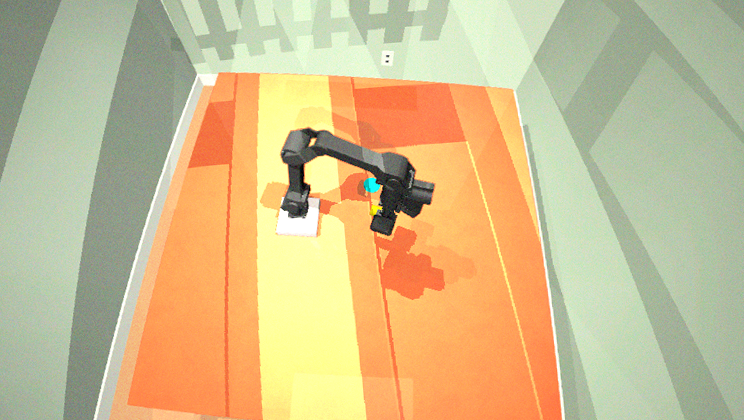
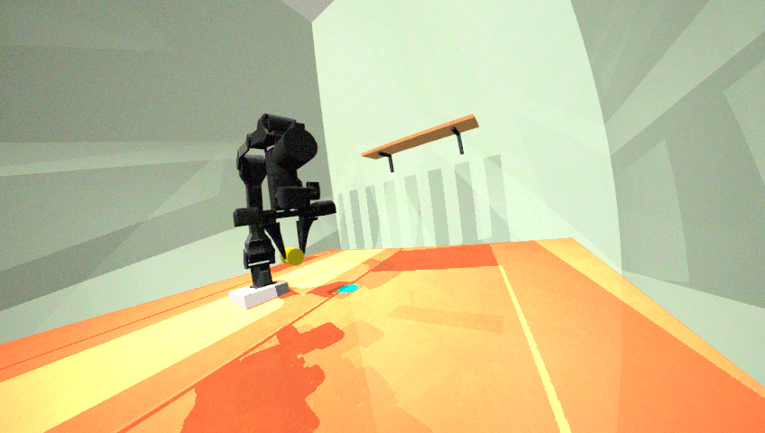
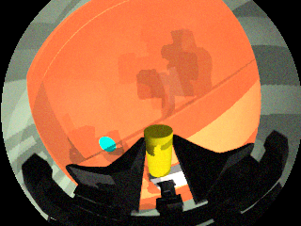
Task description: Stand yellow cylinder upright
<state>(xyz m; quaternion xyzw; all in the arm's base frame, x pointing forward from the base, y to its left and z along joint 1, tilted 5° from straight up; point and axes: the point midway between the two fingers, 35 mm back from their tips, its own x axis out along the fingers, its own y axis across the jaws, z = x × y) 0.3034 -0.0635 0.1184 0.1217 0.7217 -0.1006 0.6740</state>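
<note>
Right now the yellow tall cylinder is 20 mm behind my gripper tip and 10 mm to the left of it. The rest, counted from my gripper tip: cyan circle (180 mm to the left, 140 mm below, 50 mm behind).
</note>
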